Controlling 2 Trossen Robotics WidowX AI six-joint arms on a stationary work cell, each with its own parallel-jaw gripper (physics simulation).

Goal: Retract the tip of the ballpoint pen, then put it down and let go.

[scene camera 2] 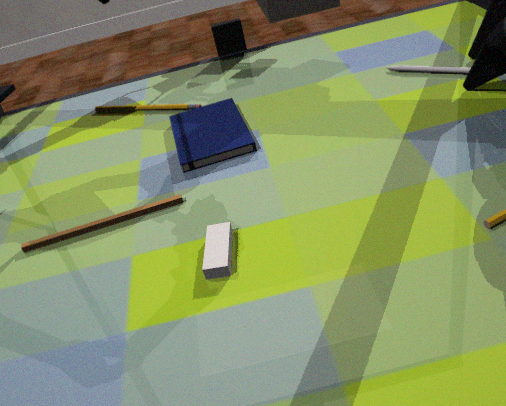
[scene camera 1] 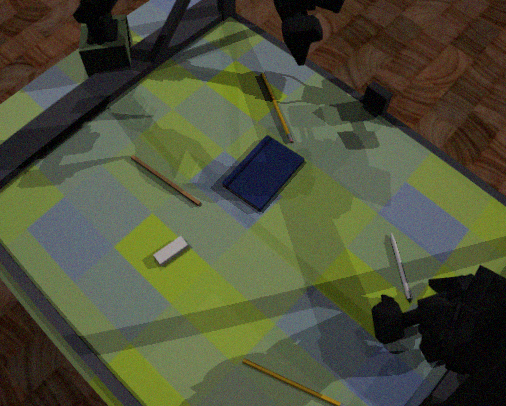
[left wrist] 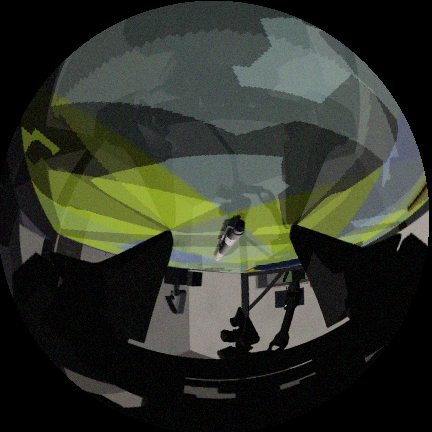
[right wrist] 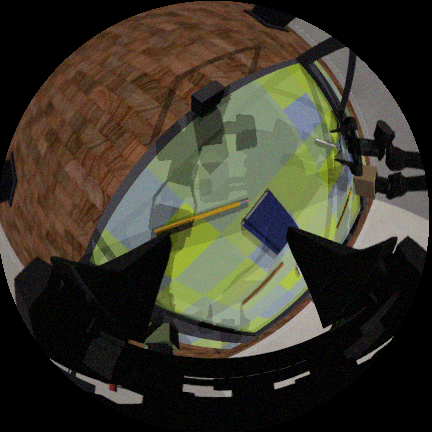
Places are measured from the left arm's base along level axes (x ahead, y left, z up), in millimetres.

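Where they show: left gripper, fingertip midpoint: (scene camera 2: 468, 71) (scene camera 1: 405, 289) (left wrist: 233, 233) (right wrist: 332, 145); right gripper, fingertip midpoint: (scene camera 1: 296, 51) (left wrist: 242, 311) (right wrist: 230, 236); left arm's base, origin of the base link: (right wrist: 375, 182); right arm's base, origin of the base link: (scene camera 1: 102, 32) (right wrist: 158, 346).
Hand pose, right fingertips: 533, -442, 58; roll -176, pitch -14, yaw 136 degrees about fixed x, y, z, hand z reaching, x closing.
Things, the pixels of their top centre, and the offset from my right fingertips, as dx, dy, dz.
- ballpoint pen, middle of its top: (left wrist: 222, 254) (scene camera 2: 434, 65) (scene camera 1: 401, 264) (right wrist: 327, 142) -369, +153, -152
- navy notebook, middle of its top: (scene camera 2: 208, 128) (scene camera 1: 263, 170) (right wrist: 274, 226) (left wrist: 282, 266) -61, +163, -150
- brown stick, middle of its top: (scene camera 2: 101, 220) (scene camera 1: 164, 178) (right wrist: 262, 285) +73, +297, -155
- white eraser, middle of its top: (scene camera 2: 216, 244) (scene camera 1: 170, 249) -41, +395, -150
- black block, middle of its top: (right wrist: 209, 90) (scene camera 2: 225, 22) (scene camera 1: 379, 90) (left wrist: 194, 285) -133, -114, -105
The ballpoint pen (scene camera 1: 401, 267) (scene camera 2: 425, 70) (left wrist: 229, 240) (right wrist: 325, 142) is light grey and lies on the checkered table. Its narrow end points away from the left arm. Its dark end is nearer that arm, and whether the tip is out is too small to tell. My left gripper (scene camera 2: 468, 72) (left wrist: 233, 233) is open and empty. The pen shows between its fingertips in the left wrist view, near the dark end; contact cannot be made out. My right gripper (right wrist: 230, 236) is open and empty, high over the table's far edge, well away from the pen.
A navy notebook (scene camera 1: 265, 172) (scene camera 2: 212, 132) (right wrist: 270, 220) lies mid-table. Near it lie a yellow pencil (scene camera 1: 277, 107) (scene camera 2: 165, 107) and a brown stick (scene camera 1: 166, 181) (scene camera 2: 102, 224). A white eraser (scene camera 1: 171, 251) (scene camera 2: 218, 250) and another yellow pencil (scene camera 1: 291, 382) lie farther off. A black block (scene camera 1: 377, 99) (scene camera 2: 229, 38) is at the edge.
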